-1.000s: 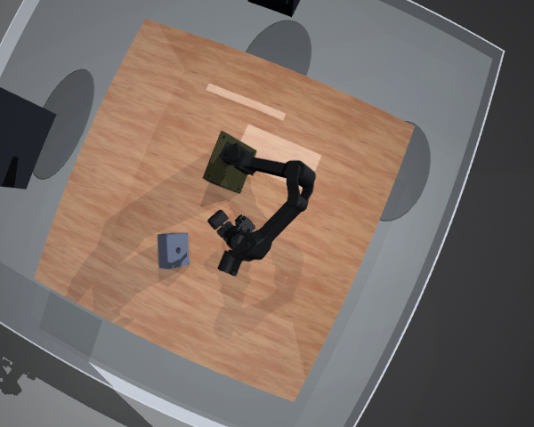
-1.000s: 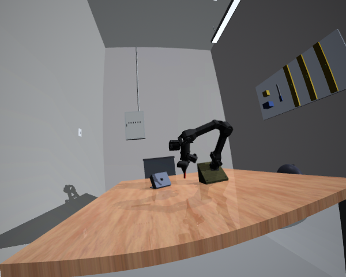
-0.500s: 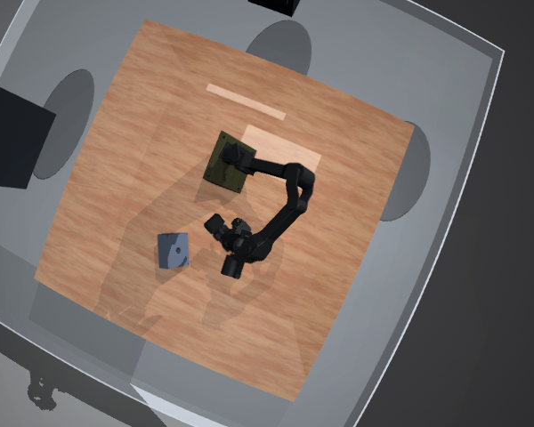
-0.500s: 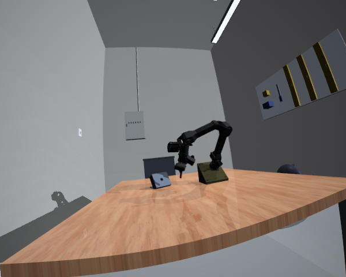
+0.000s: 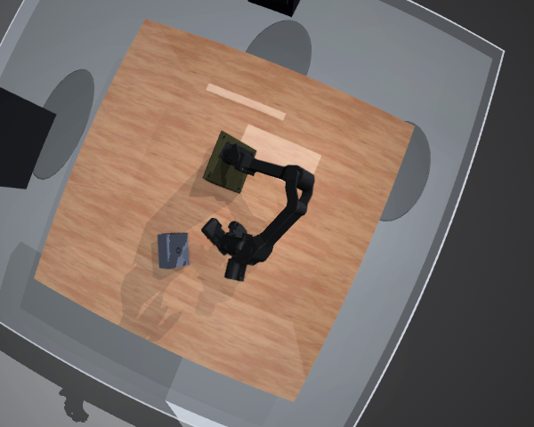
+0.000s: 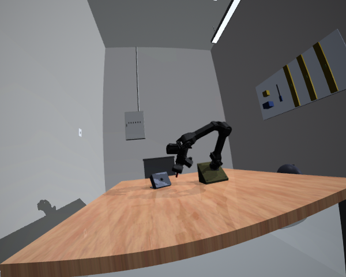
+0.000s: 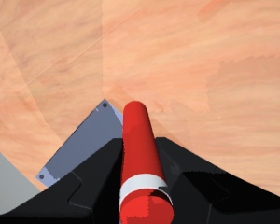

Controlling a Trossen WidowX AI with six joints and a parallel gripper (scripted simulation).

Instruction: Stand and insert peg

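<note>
The grey sloped panel is 12 cm ahead of my gripper tip, 13 cm to the right of it and 6 cm below it. Round my gripper tip: red peg 1 cm to the left, 1 cm above.
</note>
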